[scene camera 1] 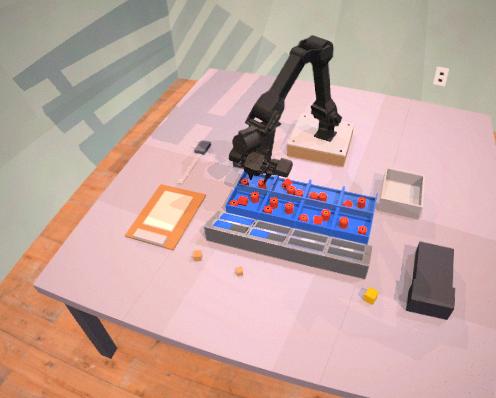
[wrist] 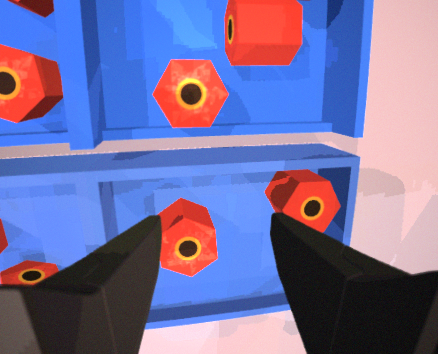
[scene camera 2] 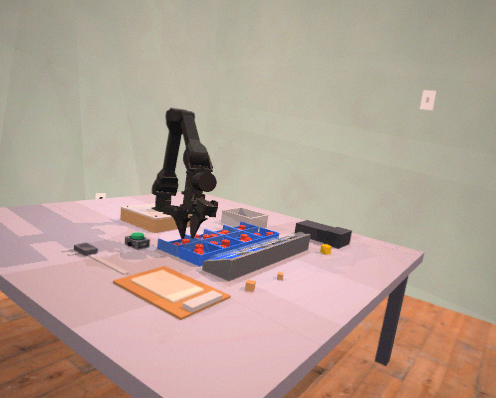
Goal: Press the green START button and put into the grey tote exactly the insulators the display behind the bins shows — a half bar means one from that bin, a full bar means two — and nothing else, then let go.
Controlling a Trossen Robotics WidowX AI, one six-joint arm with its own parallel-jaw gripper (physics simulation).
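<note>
My gripper [scene camera 1: 259, 180] [scene camera 2: 188, 237] [wrist: 216, 225] is partly open and empty, pointing down low over the end bin of the blue bins' [scene camera 1: 260, 216] [scene camera 2: 185, 256] row nearer the arm base. In the wrist view an upright red insulator [wrist: 188, 257] shows just inside the left fingertip; another insulator [wrist: 312, 220] shows partly behind the right fingertip. In the neighbouring bin one insulator [wrist: 191, 112] stands and another [wrist: 265, 32] lies on its side. The display [scene camera 1: 280, 251] [scene camera 2: 240, 265] shows a full and a half blue bar in its left panel, a half bar in the second. The green START button [scene camera 2: 137, 236] and grey tote [scene camera 1: 400, 208] [scene camera 2: 235, 220] stand apart; no insulator shows in the tote.
An orange clipboard [scene camera 1: 190, 207] [scene camera 2: 172, 311], two small orange cubes [scene camera 1: 197, 255] [scene camera 1: 239, 271], a yellow cube [scene camera 1: 370, 295] [scene camera 2: 326, 249] and a black box [scene camera 1: 432, 275] [scene camera 2: 325, 233] surround the bins. A small dark block [scene camera 1: 202, 147] [scene camera 2: 85, 248] lies beyond the clipboard.
</note>
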